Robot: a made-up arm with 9 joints. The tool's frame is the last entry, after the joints. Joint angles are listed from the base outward.
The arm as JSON. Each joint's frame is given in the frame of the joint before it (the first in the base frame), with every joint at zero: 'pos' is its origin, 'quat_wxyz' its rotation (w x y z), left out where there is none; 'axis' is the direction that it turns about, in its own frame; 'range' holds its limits. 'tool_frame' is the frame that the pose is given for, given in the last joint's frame.
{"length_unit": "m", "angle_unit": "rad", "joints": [
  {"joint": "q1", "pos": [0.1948, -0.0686, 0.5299], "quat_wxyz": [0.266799, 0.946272, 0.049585, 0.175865], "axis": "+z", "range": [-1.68, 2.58]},
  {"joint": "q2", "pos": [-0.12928, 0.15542, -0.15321], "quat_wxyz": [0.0, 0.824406, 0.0, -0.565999], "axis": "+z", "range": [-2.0, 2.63]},
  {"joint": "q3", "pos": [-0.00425, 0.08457, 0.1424], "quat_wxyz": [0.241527, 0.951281, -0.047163, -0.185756], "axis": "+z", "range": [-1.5, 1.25]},
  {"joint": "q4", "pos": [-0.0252, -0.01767, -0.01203], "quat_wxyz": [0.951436, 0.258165, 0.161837, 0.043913], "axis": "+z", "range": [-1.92, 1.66]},
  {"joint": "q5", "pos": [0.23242, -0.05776, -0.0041], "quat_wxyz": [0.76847, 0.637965, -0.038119, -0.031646], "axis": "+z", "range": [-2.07, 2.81]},
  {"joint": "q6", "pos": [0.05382, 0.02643, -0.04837], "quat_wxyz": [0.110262, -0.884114, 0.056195, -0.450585], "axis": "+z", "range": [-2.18, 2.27]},
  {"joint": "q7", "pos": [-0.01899, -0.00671, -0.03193], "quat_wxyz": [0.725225, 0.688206, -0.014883, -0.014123], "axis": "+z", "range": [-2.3, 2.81]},
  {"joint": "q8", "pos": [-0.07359, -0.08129, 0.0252], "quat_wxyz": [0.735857, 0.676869, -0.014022, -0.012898], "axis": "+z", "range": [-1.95, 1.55]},
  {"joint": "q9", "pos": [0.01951, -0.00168, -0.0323], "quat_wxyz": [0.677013, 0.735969, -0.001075, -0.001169], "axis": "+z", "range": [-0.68, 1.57]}
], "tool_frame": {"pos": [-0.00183, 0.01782, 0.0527], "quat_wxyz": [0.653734, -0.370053, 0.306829, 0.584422]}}
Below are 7 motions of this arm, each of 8 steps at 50 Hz.
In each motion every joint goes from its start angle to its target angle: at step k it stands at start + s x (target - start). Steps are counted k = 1, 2, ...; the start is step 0. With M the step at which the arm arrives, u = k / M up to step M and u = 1 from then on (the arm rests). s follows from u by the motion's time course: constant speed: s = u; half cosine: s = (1 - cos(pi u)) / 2; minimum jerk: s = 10 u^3 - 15 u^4 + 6 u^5.
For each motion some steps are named. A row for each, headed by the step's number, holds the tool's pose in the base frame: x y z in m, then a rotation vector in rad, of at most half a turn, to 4 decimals.
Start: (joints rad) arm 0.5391 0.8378 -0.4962 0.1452 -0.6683 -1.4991 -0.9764 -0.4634 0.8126
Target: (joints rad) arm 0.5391 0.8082 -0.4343 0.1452 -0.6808 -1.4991 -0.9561 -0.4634 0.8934
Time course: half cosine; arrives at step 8
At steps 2, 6, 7, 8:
2: -0.1273 0.2479 0.5767 0.5096 -1.5126 -1.2185
6: -0.1356 0.2458 0.5863 0.5382 -1.4996 -1.2218
7: -0.1368 0.2455 0.5877 0.5425 -1.4977 -1.2221
8: -0.1373 0.2454 0.5882 0.5440 -1.4970 -1.2223

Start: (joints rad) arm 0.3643 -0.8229 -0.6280 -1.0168 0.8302 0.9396 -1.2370 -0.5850 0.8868
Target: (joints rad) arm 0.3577 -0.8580 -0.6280 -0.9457 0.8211 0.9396 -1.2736 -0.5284 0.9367
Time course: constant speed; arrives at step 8
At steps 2, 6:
2: -0.0573 0.1209 0.8151 0.7087 0.8364 -0.4349
6: -0.0590 0.1132 0.8236 0.7346 0.8074 -0.3829

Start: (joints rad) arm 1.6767 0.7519 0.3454 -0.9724 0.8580 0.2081 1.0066 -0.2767 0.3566
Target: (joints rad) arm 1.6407 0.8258 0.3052 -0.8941 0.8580 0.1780 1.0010 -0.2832 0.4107
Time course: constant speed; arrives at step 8
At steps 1, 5, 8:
1: 0.3096 0.3026 0.4980 -1.6818 1.6892 -0.1399
5: 0.3011 0.3049 0.4873 -1.7036 1.7217 -0.0786
8: 0.2944 0.3064 0.4795 -1.7188 1.7462 -0.0323

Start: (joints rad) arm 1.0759 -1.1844 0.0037 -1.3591 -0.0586 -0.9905 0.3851 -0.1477 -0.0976
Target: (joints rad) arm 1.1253 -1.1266 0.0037 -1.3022 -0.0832 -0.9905 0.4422 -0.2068 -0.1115
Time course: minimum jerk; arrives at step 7
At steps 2, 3, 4, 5, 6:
2: -0.0989 0.2880 0.7837 -1.6181 1.2215 -0.4744
3: -0.0950 0.2898 0.7823 -1.6199 1.2087 -0.5027
4: -0.0905 0.2919 0.7808 -1.6220 1.1936 -0.5363
5: -0.0866 0.2935 0.7795 -1.6237 1.1811 -0.5648
6: -0.0844 0.2944 0.7789 -1.6246 1.1744 -0.5803

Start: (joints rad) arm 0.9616 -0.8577 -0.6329 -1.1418 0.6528 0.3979 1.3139 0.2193 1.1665
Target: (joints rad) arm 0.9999 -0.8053 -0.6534 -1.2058 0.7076 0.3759 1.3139 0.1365 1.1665
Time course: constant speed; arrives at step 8
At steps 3, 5, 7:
3: -0.0235 0.3740 0.6789 -2.2791 0.5994 1.2759
5: -0.0178 0.3778 0.6710 -2.2848 0.6438 1.2740
7: -0.0122 0.3814 0.6630 -2.2903 0.6884 1.2723

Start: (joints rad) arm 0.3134 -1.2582 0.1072 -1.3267 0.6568 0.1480 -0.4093 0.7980 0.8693
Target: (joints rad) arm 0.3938 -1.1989 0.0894 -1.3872 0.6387 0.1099 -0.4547 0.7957 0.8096
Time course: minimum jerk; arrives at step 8
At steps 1, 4, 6, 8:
1: -0.1792 0.0525 0.8766 1.7692 -1.2122 -1.7623
4: -0.1781 0.0710 0.8670 1.7329 -1.3119 -1.7177
6: -0.1763 0.0860 0.8590 1.6999 -1.3909 -1.6803
8: -0.1757 0.0900 0.8570 1.6907 -1.4111 -1.6705

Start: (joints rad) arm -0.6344 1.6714 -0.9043 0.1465 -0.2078 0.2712 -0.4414 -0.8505 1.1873
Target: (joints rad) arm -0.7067 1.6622 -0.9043 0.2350 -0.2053 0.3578 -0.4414 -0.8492 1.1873
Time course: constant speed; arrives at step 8
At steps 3, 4, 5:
3: 0.0547 -0.1735 0.5952 -1.2081 0.5487 -0.3128
4: 0.0571 -0.1724 0.5972 -1.2042 0.5614 -0.3049
5: 0.0595 -0.1712 0.5992 -1.2004 0.5742 -0.2970

